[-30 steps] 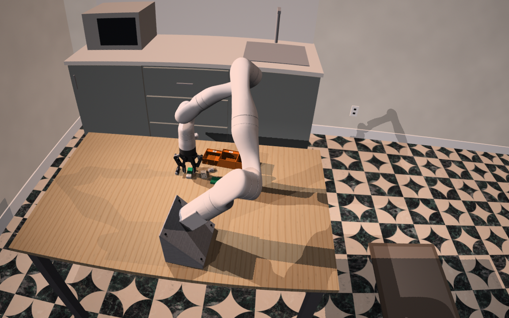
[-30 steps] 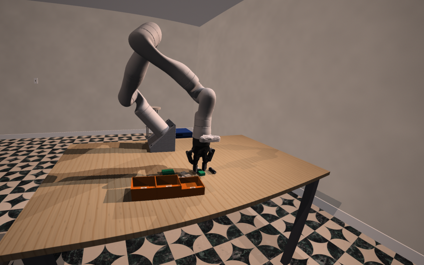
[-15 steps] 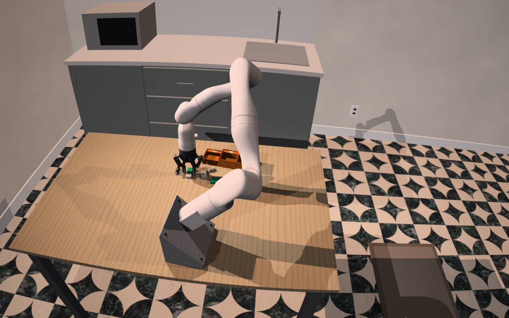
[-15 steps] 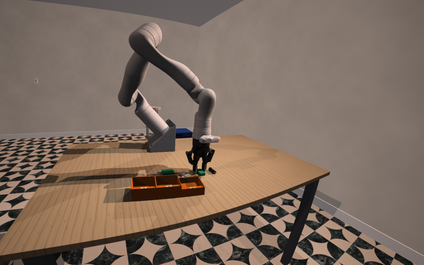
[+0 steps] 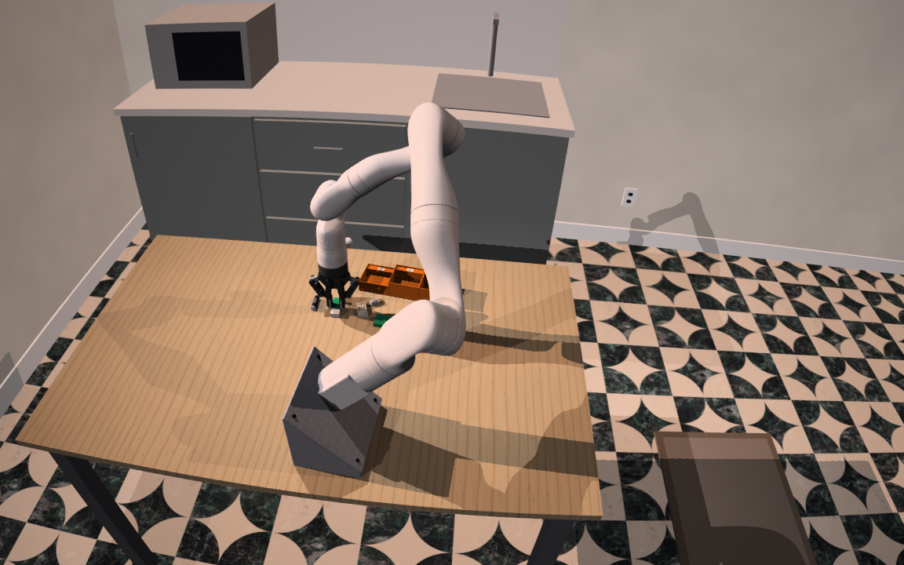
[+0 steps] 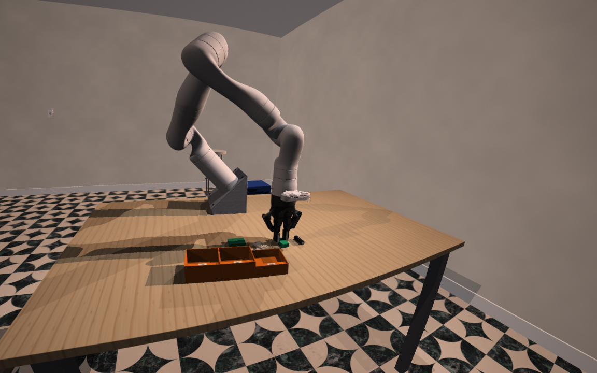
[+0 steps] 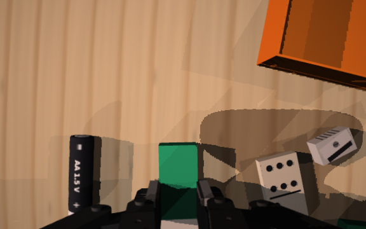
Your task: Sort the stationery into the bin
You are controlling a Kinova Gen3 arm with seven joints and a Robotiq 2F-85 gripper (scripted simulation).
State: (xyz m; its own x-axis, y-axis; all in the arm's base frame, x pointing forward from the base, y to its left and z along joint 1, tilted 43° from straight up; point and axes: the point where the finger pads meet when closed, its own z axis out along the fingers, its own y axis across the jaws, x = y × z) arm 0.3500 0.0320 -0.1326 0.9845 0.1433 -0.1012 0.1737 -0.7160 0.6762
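Right now the orange three-compartment bin is 16 cm to the right of my hand and 13 cm ahead of it. Round my hand: white pencil sharpener 10 cm to the right, 5 cm ahead, 2 cm below; then black AA battery 6 cm to the left, 2 cm below; then green-and-white eraser 2 cm below, 1 cm behind.
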